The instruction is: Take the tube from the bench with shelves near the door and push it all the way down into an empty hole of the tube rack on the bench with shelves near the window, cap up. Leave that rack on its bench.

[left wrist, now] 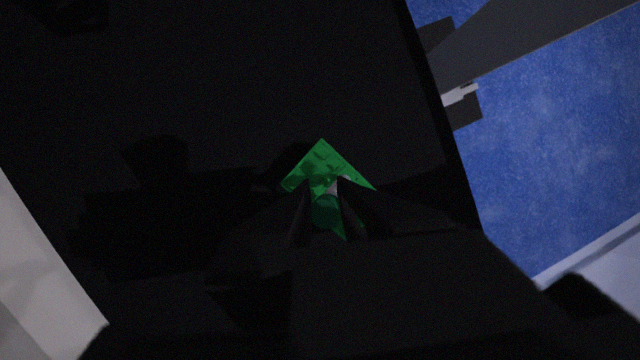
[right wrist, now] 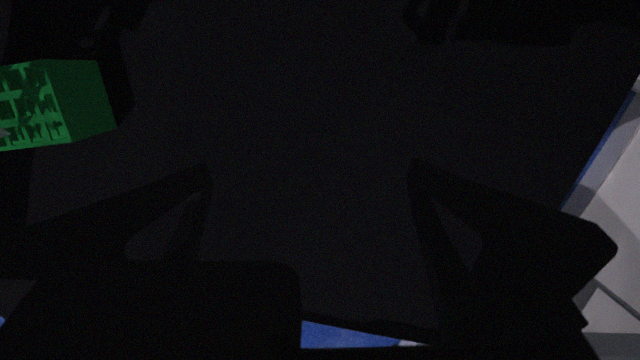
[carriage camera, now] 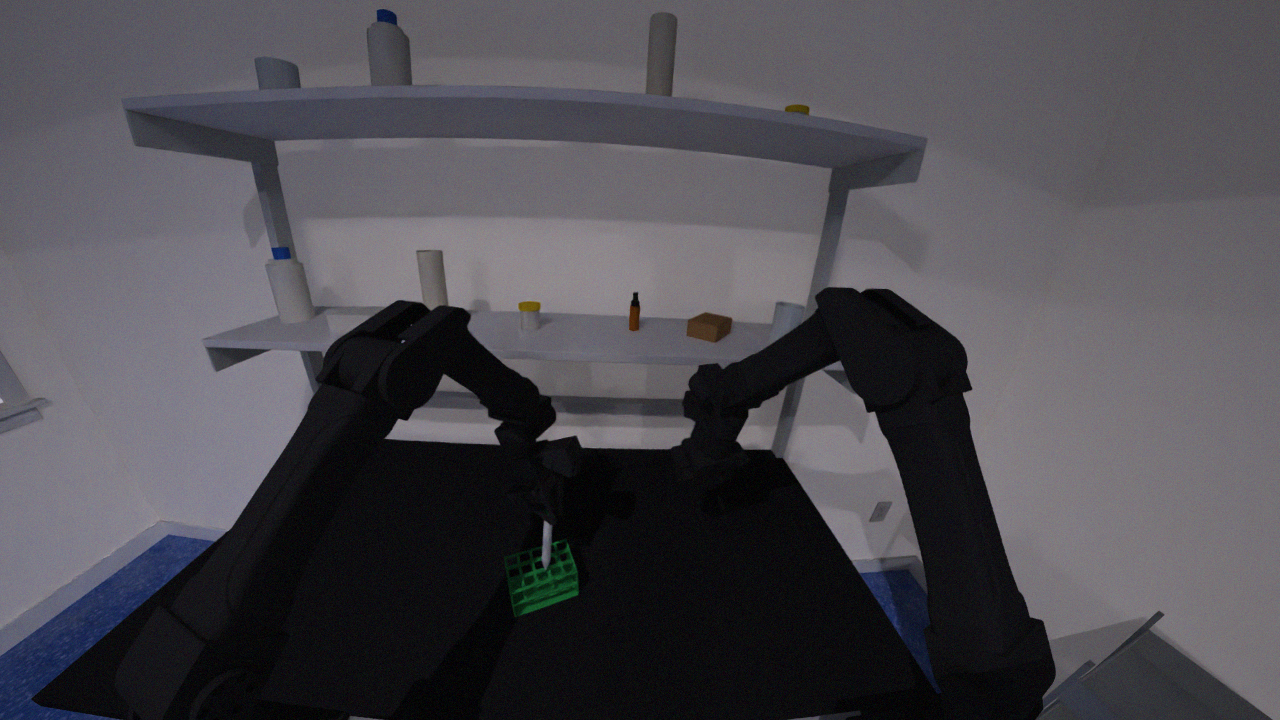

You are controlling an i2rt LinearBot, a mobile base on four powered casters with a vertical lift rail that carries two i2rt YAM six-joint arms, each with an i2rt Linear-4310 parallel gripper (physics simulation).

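Places are measured from the left arm's base along level axes (x ahead, y left, z up), in centimetres.
Pixels of known places: left gripper, between the fingertips: [left wrist: 323,185] [carriage camera: 556,520]; right gripper, between the fingertips: [right wrist: 308,171] [carriage camera: 699,477].
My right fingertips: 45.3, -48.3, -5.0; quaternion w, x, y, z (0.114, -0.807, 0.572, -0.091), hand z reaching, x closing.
Note:
For each thing: its top centre in the pictures, then the offset to it from my right fingertips, as dx, dy, dz. "*": a spot on its surface instead. Level surfaces: height alone.
- green tube rack, centre of its top: [left wrist: 335,192] [right wrist: 4,110] [carriage camera: 540,564] -8.7, +31.4, -15.8
- black bench top, height of its surface: dz -23.6
- tube, centre of its top: [left wrist: 357,205] [carriage camera: 544,518] -8.4, +29.6, -3.2
- shelf, height of its surface: dz +22.1
- white bottle, a spot on its surface: [carriage camera: 290,291] * +23.6, +98.2, +29.8
- yellow-lidded jar, a spot on its surface: [carriage camera: 529,317] * +23.1, +38.4, +25.4
- orange bottle, a spot on its surface: [carriage camera: 634,316] * +26.7, +14.0, +25.8
- brown box, a spot on its surface: [carriage camera: 708,326] * +21.6, -3.1, +25.7
- grey panel, height of its surface: dz -33.5
The green tube rack [carriage camera: 542,594] [left wrist: 322,160] [right wrist: 85,100] stands on the black bench top [carriage camera: 716,608]. My left gripper [carriage camera: 546,512] [left wrist: 323,185] is shut on the tube [carriage camera: 546,541] [left wrist: 332,189], above the rack. The tube is pale, its dark green cap [left wrist: 327,211] shows between the fingers in the left wrist view, and its lower end points down at the rack's top. Whether the tip is inside a hole or just over it, I cannot tell. My right gripper [right wrist: 308,171] is open and empty above the bench, to the right of the rack in the carriage view.
A shelf [carriage camera: 572,344] behind the bench holds a white bottle [carriage camera: 290,291], a yellow-lidded jar [carriage camera: 529,317], an orange bottle [carriage camera: 634,316] and a brown box [carriage camera: 708,326]. An upper shelf [carriage camera: 537,111] carries more containers. A grey panel [carriage camera: 1163,676] stands at the lower right.

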